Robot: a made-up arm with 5 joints. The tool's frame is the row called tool.
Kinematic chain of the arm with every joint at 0, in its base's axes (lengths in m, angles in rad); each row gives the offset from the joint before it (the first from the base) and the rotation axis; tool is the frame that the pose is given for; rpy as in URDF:
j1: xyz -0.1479 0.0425 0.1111 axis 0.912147 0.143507 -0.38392
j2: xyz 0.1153 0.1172 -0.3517 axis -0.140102 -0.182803 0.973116
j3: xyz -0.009 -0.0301 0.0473 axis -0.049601 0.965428 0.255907
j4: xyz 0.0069 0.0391 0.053 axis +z
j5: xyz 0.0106 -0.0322 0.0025 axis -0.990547 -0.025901 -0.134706
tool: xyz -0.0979 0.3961 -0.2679 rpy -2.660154 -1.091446 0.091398
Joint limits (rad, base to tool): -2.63..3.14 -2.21..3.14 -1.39..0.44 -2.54..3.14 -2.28..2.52
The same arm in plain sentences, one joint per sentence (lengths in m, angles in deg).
The arm has five revolute joints in a row. What follows holds with every joint at zero, and every direction is one of the base frame's. The first joint is mounted 0.1479 m along -x and 0.0425 m along +y and 0.1111 m along +z from the base frame's origin and rotates about the direction (0.912147, 0.143507, -0.38392), from -150.69 to 179.91 deg. The second joint is mounted 0.1153 m along +x and 0.1172 m along +y and 0.3517 m along -z from the first joint and rotates about the direction (-0.140102, -0.182803, 0.973116), from -126.62 to 179.91 deg. The third joint is mounted 0.0090 m along -x and 0.0301 m along -y and 0.0473 m along +z from the second joint and rotates about the direction (-0.049601, 0.965428, 0.255907), from -79.64 to 25.21 deg. The fourth joint is mounted 0.0069 m along +x and 0.0391 m along +y and 0.0530 m along +z from the third joint and rotates about +z, from -145.53 to 179.91 deg. The fifth joint is mounted 0.0106 m along +x and 0.0322 m along -y and 0.0025 m along +z from the fourth joint and rotates about the direction (-0.990547, -0.025901, -0.134706), from -130.63 to 144.39 deg. The tool frame, which is the frame that the pose is given for, is mounted 0.0979 m along -x and 0.3961 m along +y and 0.2679 m along -z from the fifth joint; its axes are the base frame's turned by roll -152.42, pitch -62.54 and yaw 5.24 deg (as in URDF: about the fixed x, then y, then z).
